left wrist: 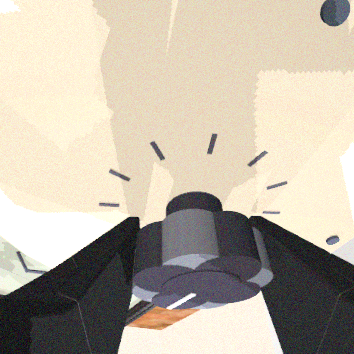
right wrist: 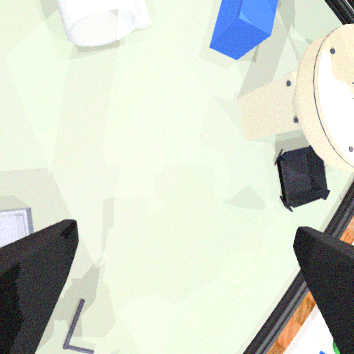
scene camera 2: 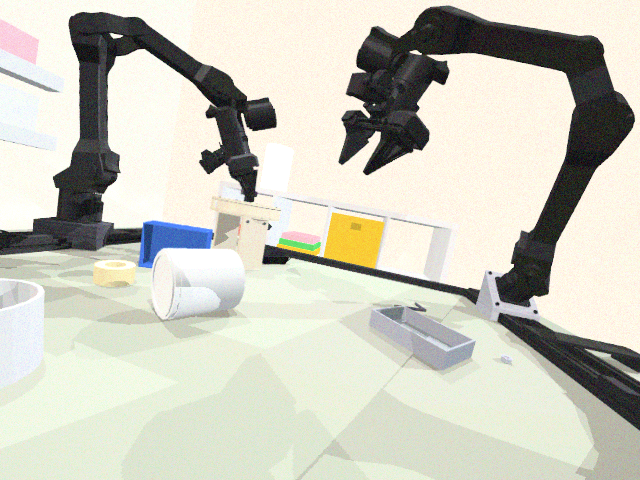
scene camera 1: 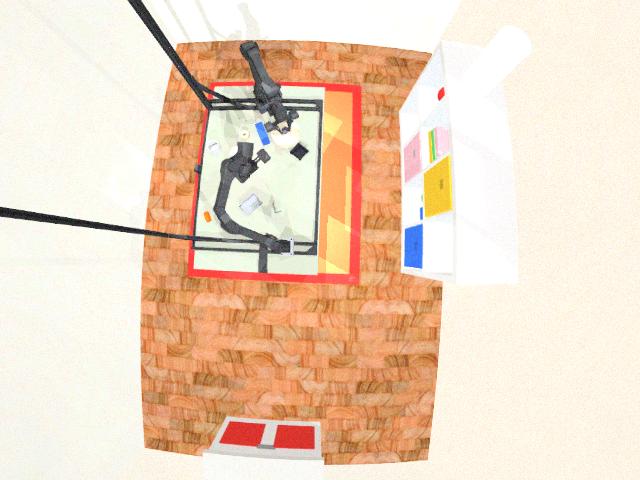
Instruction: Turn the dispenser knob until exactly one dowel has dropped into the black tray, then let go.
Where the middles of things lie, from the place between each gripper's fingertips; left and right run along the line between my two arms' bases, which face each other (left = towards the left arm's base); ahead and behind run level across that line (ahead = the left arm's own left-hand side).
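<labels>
The blue box [scene camera 2: 156, 235] sits 150 mm behind my left hand, 110 mm below it and 90 mm to the left of it; by its middle, the box is nearer to my left hand than to my right hand. From that left hand I find the tape roll [scene camera 2: 112, 273] 120 mm to the left, 260 mm behind and 130 mm below. The white cylinder [scene camera 2: 184, 282] is 300 mm behind my left hand, 110 mm below it and 10 mm to the right of it, whereas the dark lobed knob [left wrist: 199, 256] is 10 mm to the left of the same hand. Going by its middle, the knob is nearer to my left hand than to my right hand.
Counting from my right hand instead, the blue box is 2 cm ahead, 29 cm to the left and 20 cm below, and the grey tray [scene camera 2: 437, 344] is 13 cm to the right, 11 cm behind and 23 cm below. The white cylinder is 13 cm behind my right hand, 18 cm to the left of it and 20 cm below it. With respect to the dark lobed knob, my right hand is 9 cm above it, 17 cm short of it and 21 cm to the right of it.
</labels>
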